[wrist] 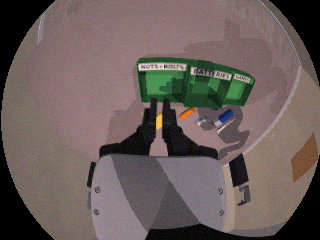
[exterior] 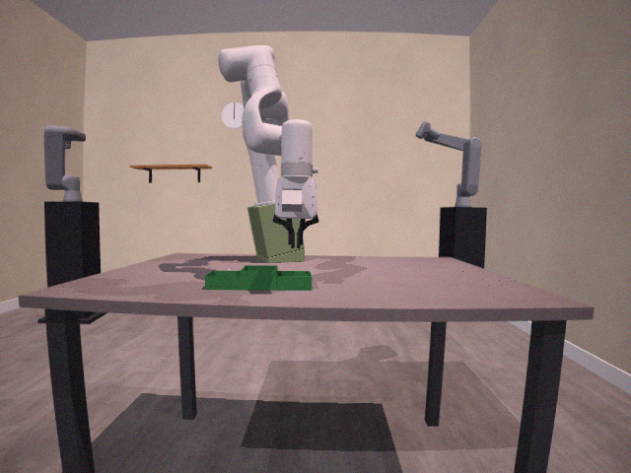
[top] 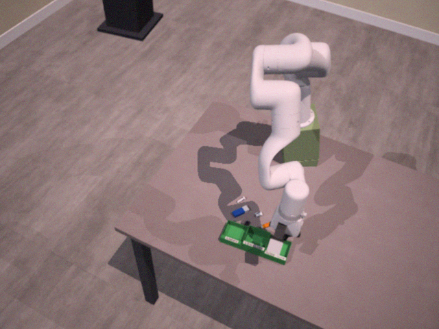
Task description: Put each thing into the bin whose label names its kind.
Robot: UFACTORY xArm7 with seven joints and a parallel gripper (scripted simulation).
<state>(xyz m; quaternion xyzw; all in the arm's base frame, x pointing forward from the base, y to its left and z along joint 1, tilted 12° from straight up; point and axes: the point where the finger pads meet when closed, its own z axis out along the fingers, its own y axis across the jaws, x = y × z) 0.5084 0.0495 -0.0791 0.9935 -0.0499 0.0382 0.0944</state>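
My gripper is now 10 cm past the orange thing, 7 cm to the left of it and 11 cm above it. Also, from my hand: black round piece: 8 cm behind, 14 cm to the right, 11 cm below; then yellow piece: 13 cm behind, 1 cm to the left, 11 cm below; then grey thing: 13 cm behind, 11 cm to the right, 11 cm below.
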